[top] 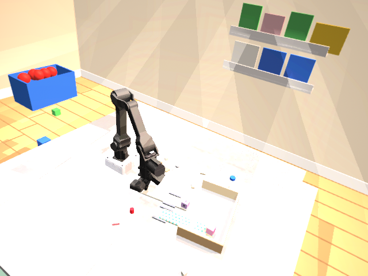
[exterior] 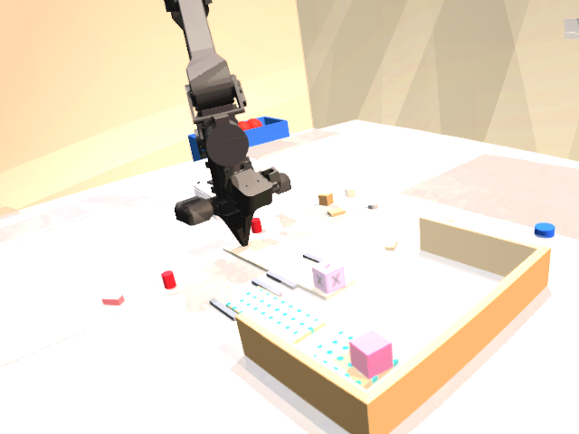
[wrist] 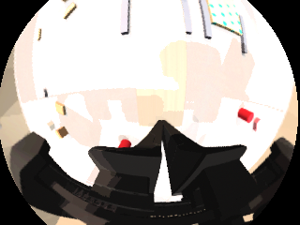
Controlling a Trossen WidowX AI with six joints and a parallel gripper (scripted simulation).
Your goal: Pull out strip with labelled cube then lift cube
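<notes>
The pale cream strip is 10 cm ahead of my gripper tip and 1 cm to the left of it. The rest, counted from my gripper tip: blue disc 35 cm ahead, 31 cm to the left; then labelled cube 21 cm ahead, 2 cm above, 1 cm to the left; then small orange cube 21 cm to the left, 4 cm behind.
</notes>
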